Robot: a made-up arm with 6 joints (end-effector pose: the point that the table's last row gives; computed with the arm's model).
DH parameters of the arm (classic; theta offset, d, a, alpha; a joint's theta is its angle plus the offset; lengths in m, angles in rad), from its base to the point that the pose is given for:
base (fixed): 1.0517 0 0.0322 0
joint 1: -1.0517 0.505 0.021 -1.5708
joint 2: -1.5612 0 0.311 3.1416
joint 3: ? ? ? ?
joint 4: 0 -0.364 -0.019 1.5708
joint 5: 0 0.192 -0.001 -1.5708
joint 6: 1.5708 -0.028 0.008 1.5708
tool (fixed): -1.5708 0.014 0 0
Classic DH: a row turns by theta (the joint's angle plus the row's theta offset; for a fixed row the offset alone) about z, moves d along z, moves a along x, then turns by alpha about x.
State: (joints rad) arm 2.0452 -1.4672 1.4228 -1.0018 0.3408 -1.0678
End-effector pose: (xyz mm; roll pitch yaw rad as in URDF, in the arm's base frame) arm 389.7 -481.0 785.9 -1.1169 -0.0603 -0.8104
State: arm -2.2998 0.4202 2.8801 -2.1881 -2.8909 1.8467
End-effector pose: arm 129.2 -34.3 1096.1 2.4505 0.8066 -2.0031
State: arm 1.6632 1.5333 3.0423 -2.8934 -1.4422 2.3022
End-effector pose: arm -217.7 346.9 865.3 -2.2868 -0.1885 -1.7290
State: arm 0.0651 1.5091 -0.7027 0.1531 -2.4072 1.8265
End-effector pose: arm 168.0 -135.2 245.4 0.5679 -1.4362 -2.2108
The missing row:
joint 3: 0.0096 -0.01 0.013 -1.5708
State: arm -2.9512 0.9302 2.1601 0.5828 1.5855 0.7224
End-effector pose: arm -285.4 105.0 1066.5 2.6112 -0.2685 -0.4170
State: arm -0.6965 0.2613 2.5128 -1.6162 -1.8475 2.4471
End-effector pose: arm 73.9 57.5 1178.6 3.1317 0.2421 0.7317
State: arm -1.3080 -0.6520 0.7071 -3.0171 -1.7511 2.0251
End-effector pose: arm 173.5 200.8 1098.3 -1.9990 -0.0298 1.7111
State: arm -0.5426 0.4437 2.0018 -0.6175 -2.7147 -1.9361
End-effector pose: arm 195.7 -245.1 1122.0 1.9543 1.1542 0.0915
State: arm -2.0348 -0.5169 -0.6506 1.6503 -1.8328 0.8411
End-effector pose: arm -116.7 -186.8 919.6 -2.5211 -0.1108 2.4270
